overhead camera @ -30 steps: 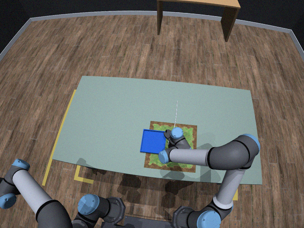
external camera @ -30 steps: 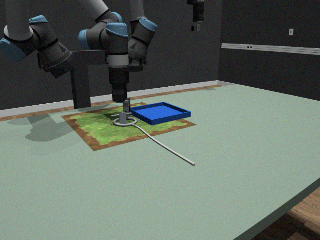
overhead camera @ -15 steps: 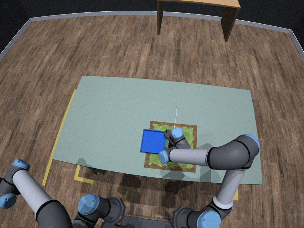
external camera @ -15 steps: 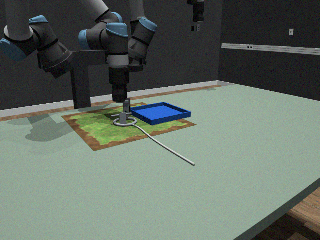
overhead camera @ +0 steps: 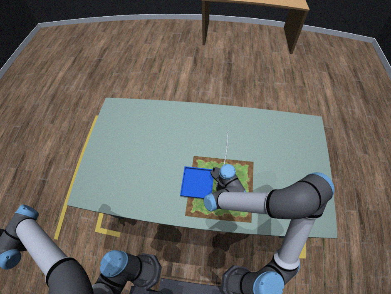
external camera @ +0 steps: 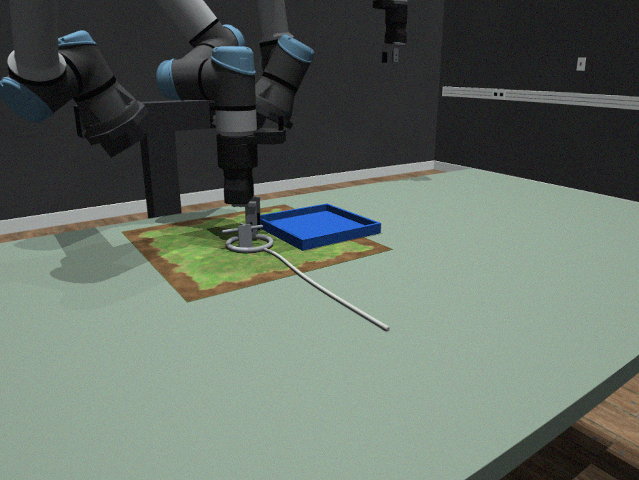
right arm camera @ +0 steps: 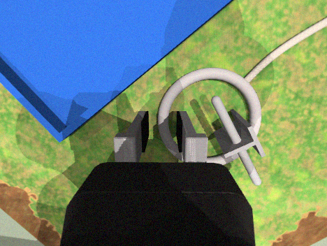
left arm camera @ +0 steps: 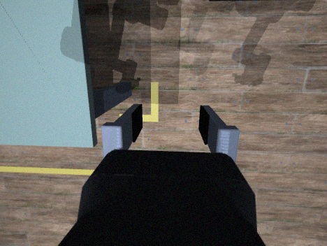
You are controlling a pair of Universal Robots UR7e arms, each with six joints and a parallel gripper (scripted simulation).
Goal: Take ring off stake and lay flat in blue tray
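Now: the brown mat 10 mm to the right of my right hand and 40 mm below it. Also, from my right hand: grey stake 40 mm ahead, 40 mm to the right, 10 mm below; then grey ring 30 mm ahead, 30 mm to the right, 30 mm below; then blue tray 20 mm ahead, 140 mm to the left, 20 mm below.
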